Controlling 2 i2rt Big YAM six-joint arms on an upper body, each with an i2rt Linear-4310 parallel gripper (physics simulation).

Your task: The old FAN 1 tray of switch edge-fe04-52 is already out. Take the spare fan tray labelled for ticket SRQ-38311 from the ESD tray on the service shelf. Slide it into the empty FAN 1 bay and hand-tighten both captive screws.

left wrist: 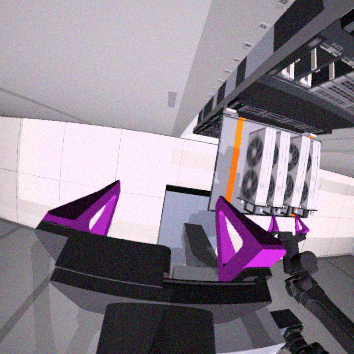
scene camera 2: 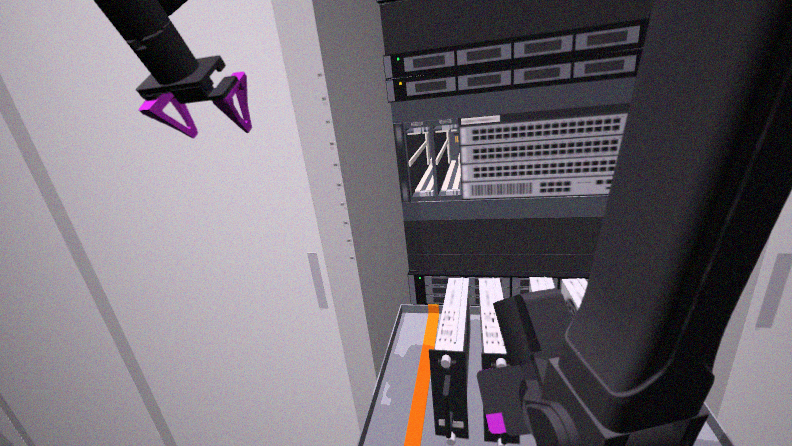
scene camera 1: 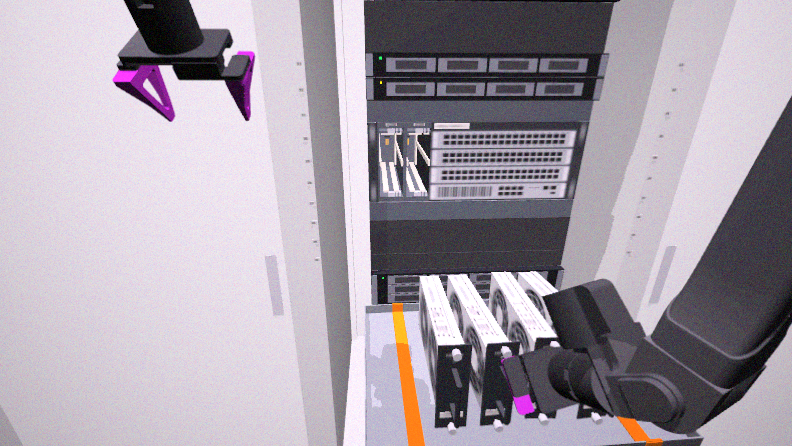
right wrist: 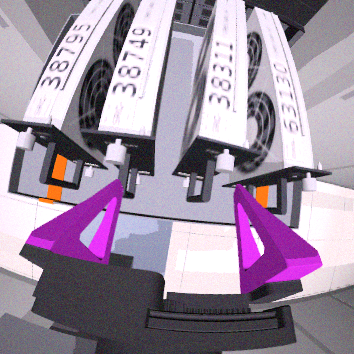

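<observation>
The fan tray labelled 38311 stands upright, third from the left, in the grey ESD tray. Its black front plate has white captive screws and a handle. My right gripper is open, just in front of the fan trays; the 38311 handle shows between its fingertips in the right wrist view, with nothing held. The arm partly hides that fan tray in the scene views. My left gripper is open and empty, high at the left. The switch has two open bays at its left; their labels are unreadable.
Fan trays 38795 and 38749 stand left of 38311, and 63130 stands close at its right. Servers sit above the switch. White cabinet sides flank the rack. Orange strips run along the ESD tray.
</observation>
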